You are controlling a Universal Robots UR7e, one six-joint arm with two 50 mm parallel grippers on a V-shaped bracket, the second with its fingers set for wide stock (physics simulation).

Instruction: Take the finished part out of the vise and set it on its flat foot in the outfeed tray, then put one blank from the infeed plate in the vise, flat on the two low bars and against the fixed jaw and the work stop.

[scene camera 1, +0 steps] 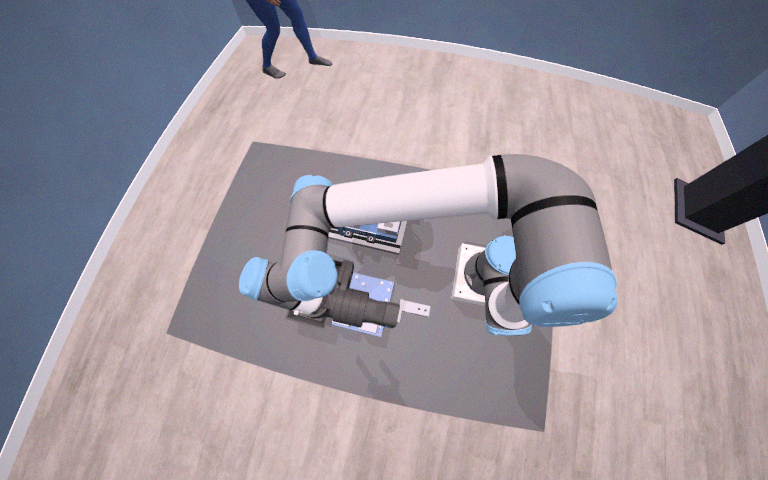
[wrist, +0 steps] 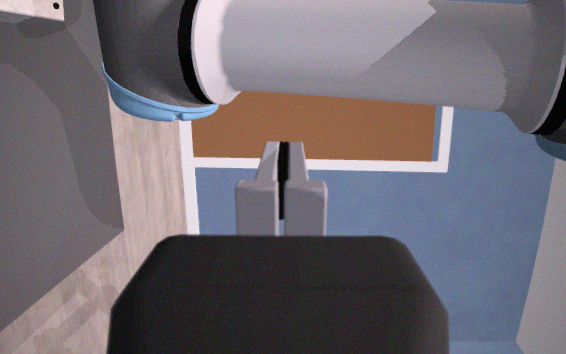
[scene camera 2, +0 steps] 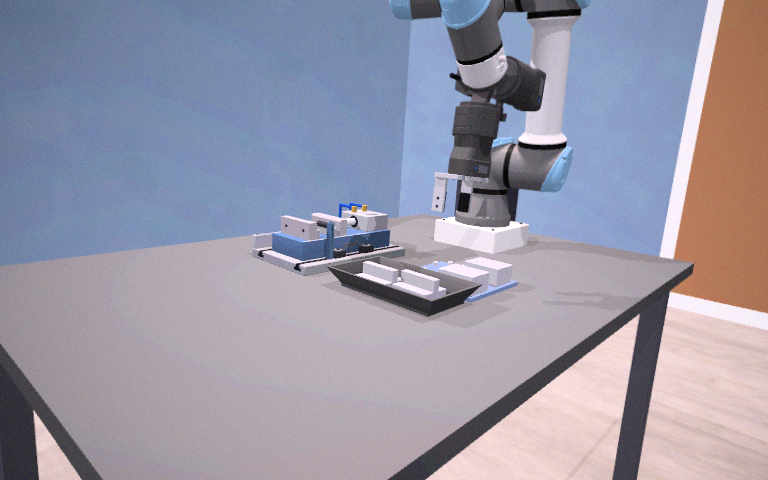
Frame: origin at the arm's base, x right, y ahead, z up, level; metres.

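Seen in the pictures: hand, its tool point: (scene camera 1: 420, 309) (wrist: 283, 177); arm's base, origin of its link: (scene camera 1: 485, 273) (scene camera 2: 482, 222).
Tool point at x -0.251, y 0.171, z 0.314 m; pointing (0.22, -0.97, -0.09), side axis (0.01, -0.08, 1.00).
Observation:
Pixels of each thing's top centre, then the offset from my tool point to it. "pt": a spot on its surface instead.
- vise, centre of its top: (scene camera 2: 333, 214) (scene camera 1: 364, 210) dx +0.278, dy +0.294, dz -0.275 m
- outfeed tray, a spot on its surface: (scene camera 2: 385, 296) pt dx -0.054, dy +0.383, dz -0.357 m
- blue infeed plate, centre of its top: (scene camera 2: 454, 277) (scene camera 1: 363, 303) dx +0.002, dy +0.170, dz -0.366 m
- vise's blue post, centre of its top: (scene camera 2: 330, 222) dx +0.193, dy +0.350, dz -0.276 m
My downward gripper (scene camera 2: 451, 208), the wide-stock one, hangs open above the table, behind the infeed plate in scene view 2, with nothing visible between its fingers. My other gripper (wrist: 284, 146) has its fingers together in the wrist view. The vise (scene camera 1: 370, 245) (scene camera 2: 300, 247) has a fixed jaw (scene camera 2: 298, 227) and a moving jaw (scene camera 2: 338, 225); no part shows between them, though the low bars are hidden. The outfeed tray (scene camera 2: 385, 296) holds finished parts, two with upright walls (scene camera 2: 379, 271) (scene camera 2: 419, 280). The blue infeed plate (scene camera 1: 380, 287) (scene camera 2: 493, 290) bears two white blanks (scene camera 2: 467, 274) (scene camera 2: 491, 270).
The vise's blue post (scene camera 2: 330, 240) stands beside the jaws. The robot's white base (scene camera 1: 467, 291) (scene camera 2: 478, 234) stands behind the infeed plate in scene view 2. The arm covers much of the tray and plate in scene view 1. A person (scene camera 1: 270, 33) stands by the wall.

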